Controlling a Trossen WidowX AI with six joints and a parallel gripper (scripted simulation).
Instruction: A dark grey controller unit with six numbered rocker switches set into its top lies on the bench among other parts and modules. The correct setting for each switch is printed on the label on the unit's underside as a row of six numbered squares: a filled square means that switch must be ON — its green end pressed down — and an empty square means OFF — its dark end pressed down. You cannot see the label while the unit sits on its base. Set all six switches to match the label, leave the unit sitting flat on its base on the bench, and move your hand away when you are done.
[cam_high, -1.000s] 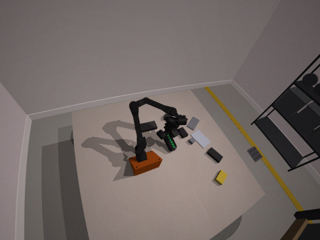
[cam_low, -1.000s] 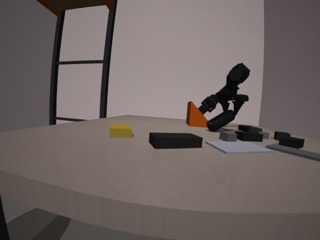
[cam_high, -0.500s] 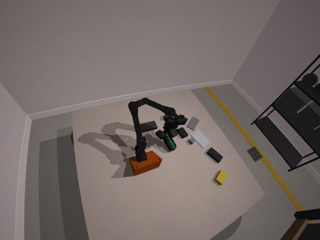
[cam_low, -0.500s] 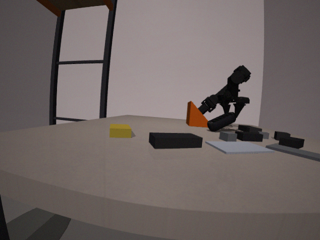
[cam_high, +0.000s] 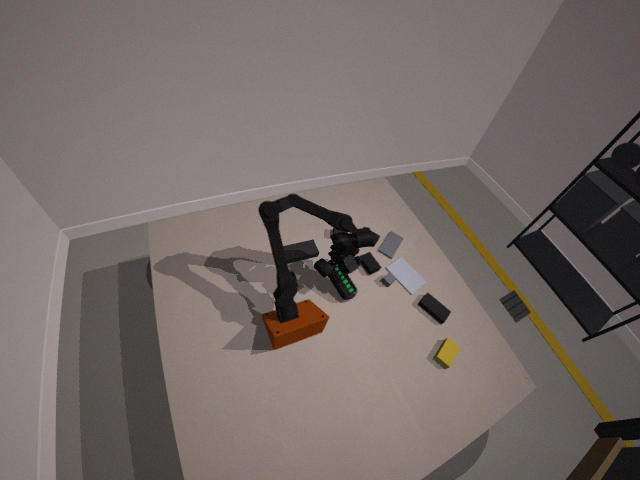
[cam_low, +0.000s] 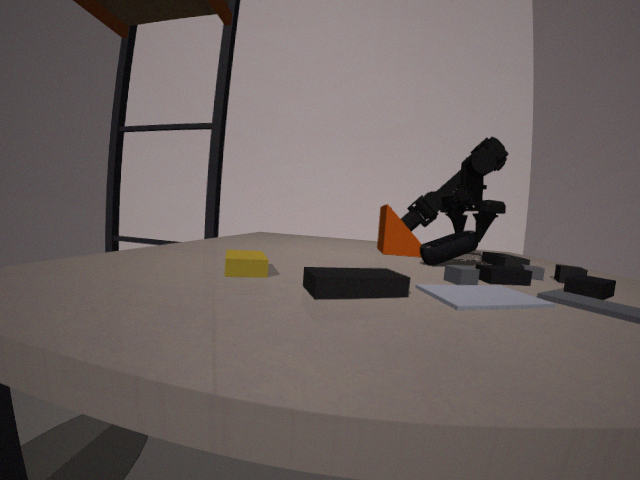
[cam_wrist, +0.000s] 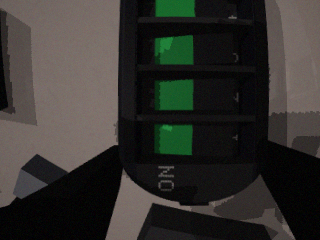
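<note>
The small black block lies 19 cm ahead of my gripper tip and 5 cm below it. Also, from my gripper tip: small grey block 23 cm ahead, 10 cm to the right, 5 cm below; grey plate 36 cm ahead, 7 cm to the left, 6 cm below; pale flat sheet 33 cm ahead, 10 cm to the right, 6 cm below.
</note>
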